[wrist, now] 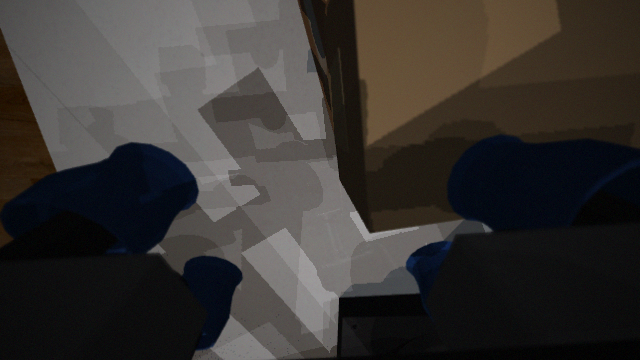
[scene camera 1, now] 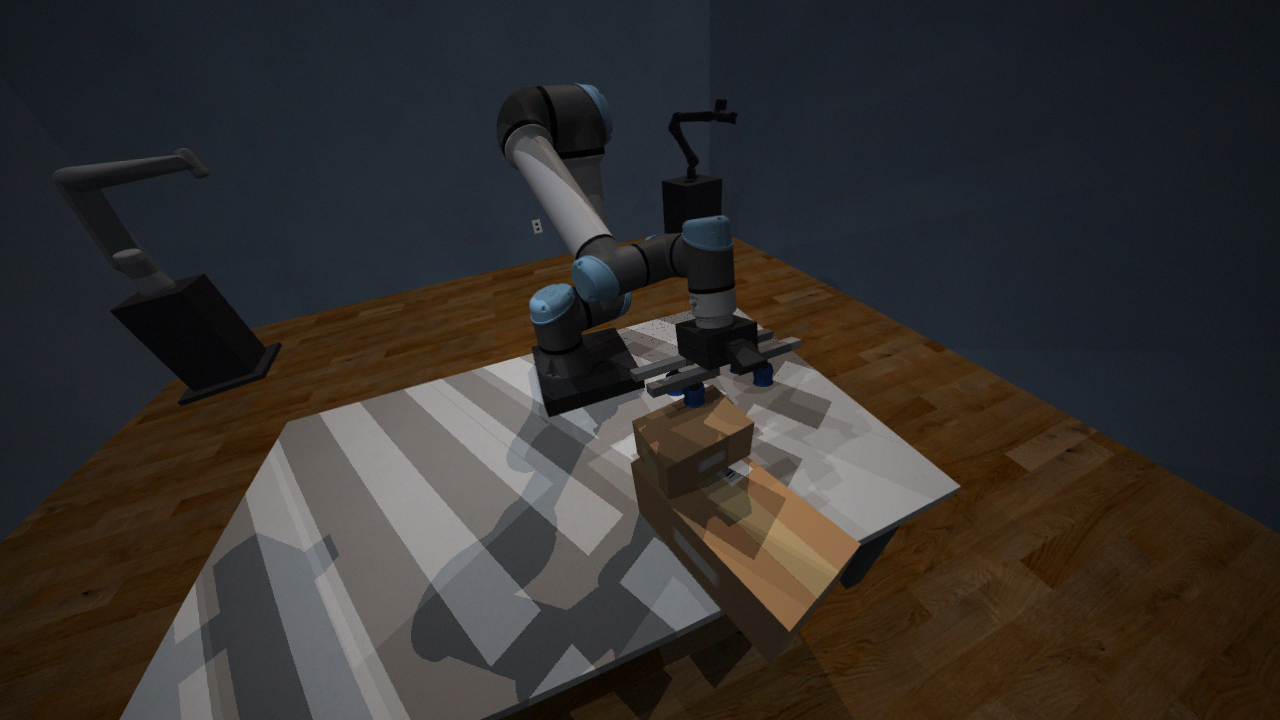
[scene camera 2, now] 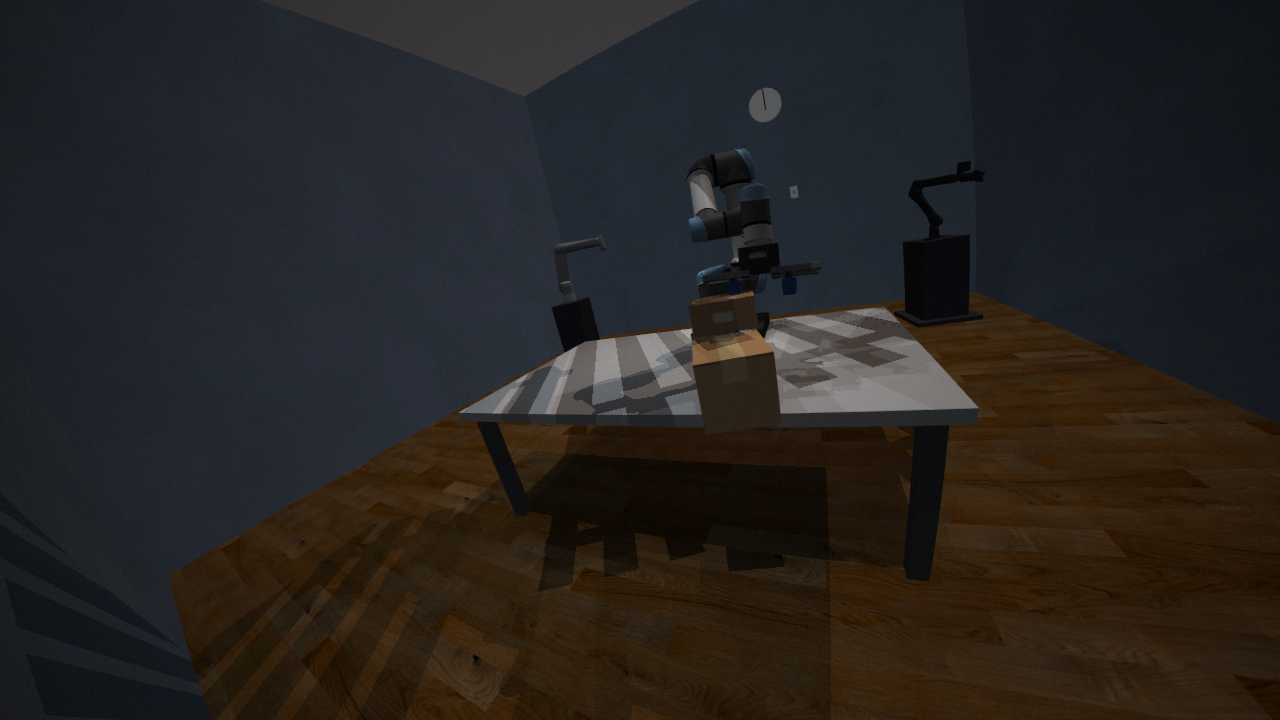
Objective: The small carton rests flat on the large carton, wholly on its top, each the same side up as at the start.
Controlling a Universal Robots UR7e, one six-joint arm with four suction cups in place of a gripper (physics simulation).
My suction head (scene camera 1: 693, 399) is stuck to a small carton (scene camera 1: 681, 446), which still rests on a large carton (scene camera 1: 769, 559).
The small carton also shows in the wrist view (wrist: 409, 94) and in scene camera 2 (scene camera 2: 724, 313). The large carton also shows in scene camera 2 (scene camera 2: 735, 373). My suction head is seen too in the wrist view (wrist: 501, 181).
